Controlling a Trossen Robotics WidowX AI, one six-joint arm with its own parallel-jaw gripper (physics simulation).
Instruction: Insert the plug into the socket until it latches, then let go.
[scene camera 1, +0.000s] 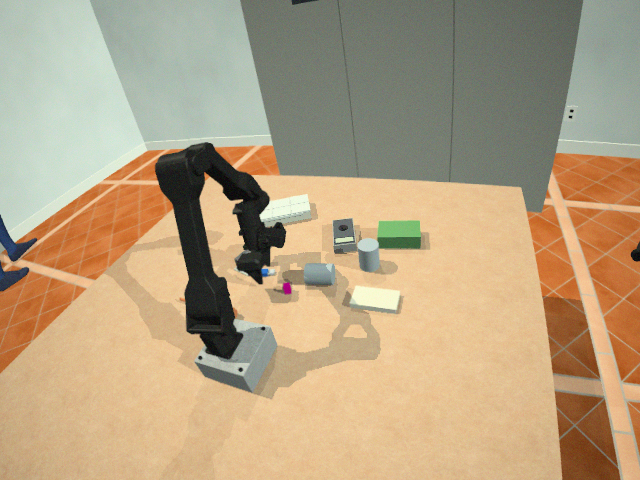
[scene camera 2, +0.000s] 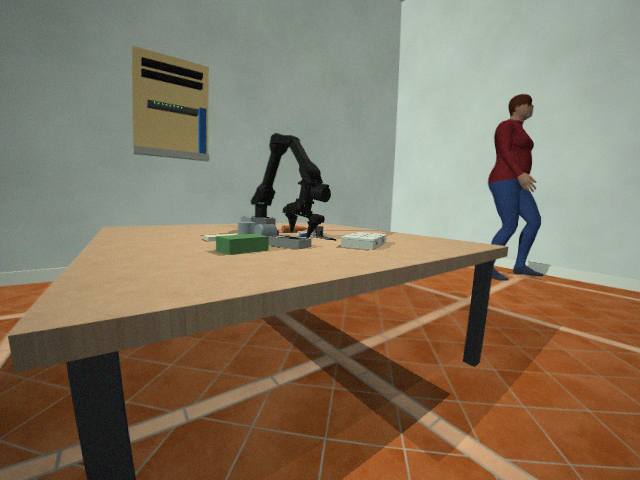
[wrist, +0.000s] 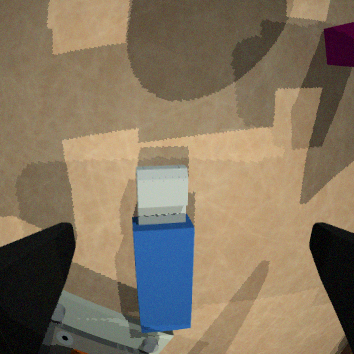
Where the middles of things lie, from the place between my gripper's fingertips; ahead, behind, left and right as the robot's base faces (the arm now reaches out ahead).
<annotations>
My hand is 7 cm to the right of the socket (wrist: 73, 317), 3 cm short of it and 1 cm below it. The rest, counted from my hand: grey device (scene camera 1: 344, 240) (20 cm ahead, 17 cm to the right, 1 cm above); then white keyboard-like block (scene camera 1: 296, 208) (30 cm ahead, 8 cm to the left, 1 cm above); then cream slab (scene camera 1: 374, 299) (31 cm to the right, 3 cm behind).
</annotations>
